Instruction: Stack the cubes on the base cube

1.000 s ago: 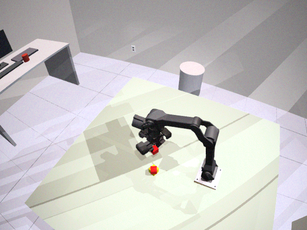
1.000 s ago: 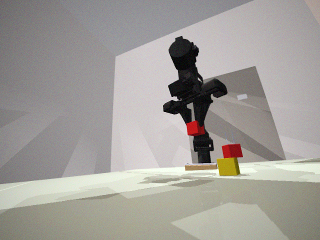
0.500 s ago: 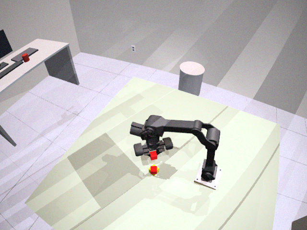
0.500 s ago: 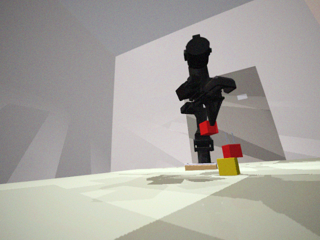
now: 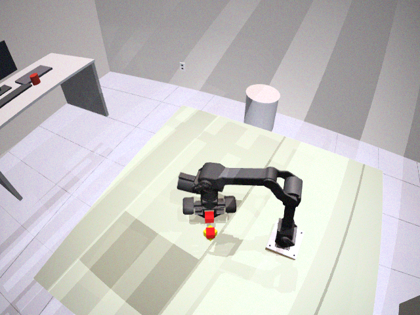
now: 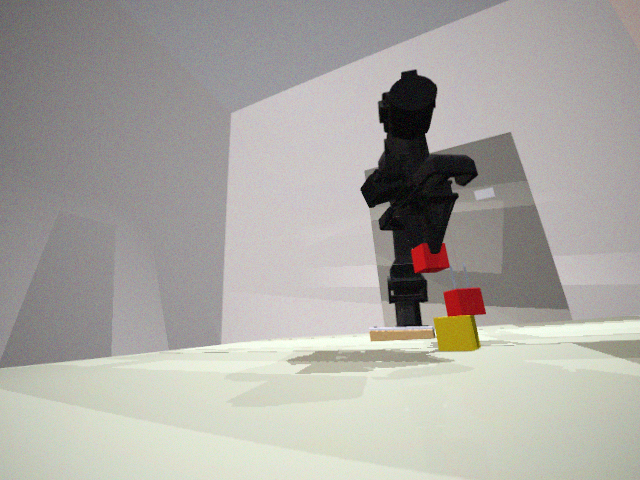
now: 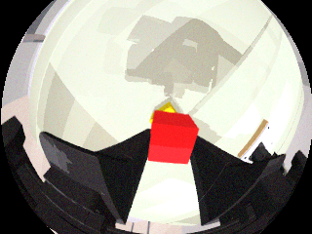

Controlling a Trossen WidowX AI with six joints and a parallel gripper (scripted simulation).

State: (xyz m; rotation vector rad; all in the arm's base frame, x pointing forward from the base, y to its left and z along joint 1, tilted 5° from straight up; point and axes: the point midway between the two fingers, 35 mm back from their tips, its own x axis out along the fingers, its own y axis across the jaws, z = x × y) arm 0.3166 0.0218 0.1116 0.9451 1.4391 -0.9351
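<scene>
Now: the yellow cube 10 cm below my gripper tip, 2 cm to the left of it and 1 cm behind it.
</scene>
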